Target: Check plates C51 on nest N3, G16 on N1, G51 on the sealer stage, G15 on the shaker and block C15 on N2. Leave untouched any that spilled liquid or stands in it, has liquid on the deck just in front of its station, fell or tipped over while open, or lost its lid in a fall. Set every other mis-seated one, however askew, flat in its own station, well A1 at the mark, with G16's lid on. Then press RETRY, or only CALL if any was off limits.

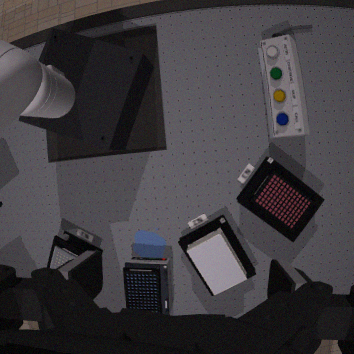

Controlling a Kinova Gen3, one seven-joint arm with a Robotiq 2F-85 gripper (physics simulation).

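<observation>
My gripper [184, 275] is open and empty, its fingers spread above the stations. On nest N3 [245, 195], a plate with red wells [282, 201] lies in line with the nest. On nest N2 [244, 248], a white block [216, 262] sits toward the front left, with dark nest showing behind and right of it; its tilt is unclear. A dark station [166, 285] holds a plate with blue wells [142, 286]; a blue patch [149, 244] lies on the deck at its label end. At N1 [90, 244], a pale-welled plate [63, 256] is partly hidden by my left finger. Plate markings are unreadable.
The button box [295, 100] has a white button [272, 51], a green one [276, 73], a yellow one [279, 95] and a blue CALL button [282, 119]. A large dark machine [102, 85] stands at upper left, partly covered by a white rounded body [52, 95].
</observation>
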